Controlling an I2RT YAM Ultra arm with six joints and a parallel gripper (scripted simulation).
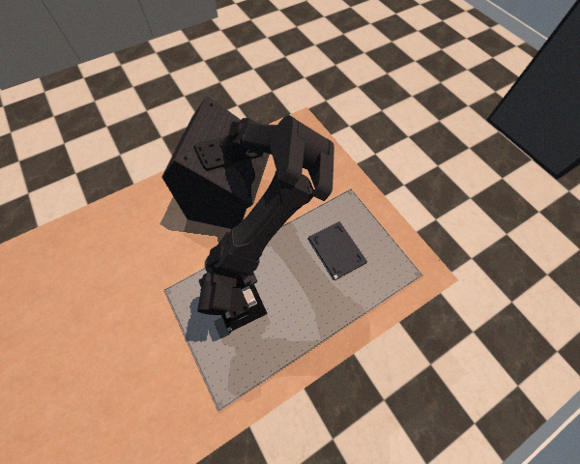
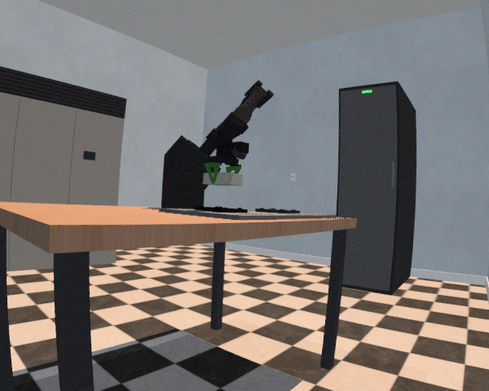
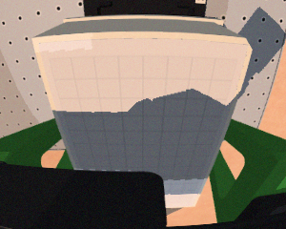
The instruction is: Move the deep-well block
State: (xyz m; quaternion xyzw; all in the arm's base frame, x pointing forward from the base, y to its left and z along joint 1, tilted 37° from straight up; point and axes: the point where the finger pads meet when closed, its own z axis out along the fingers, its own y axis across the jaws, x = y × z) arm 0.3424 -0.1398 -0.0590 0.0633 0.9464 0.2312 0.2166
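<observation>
Right now my hand is 1 cm below the deep-well block. Round my hand: plate nest N1: 1 cm ahead, 34 cm to the left, 10 cm below; then plate nest N2: 10 cm below.
</observation>
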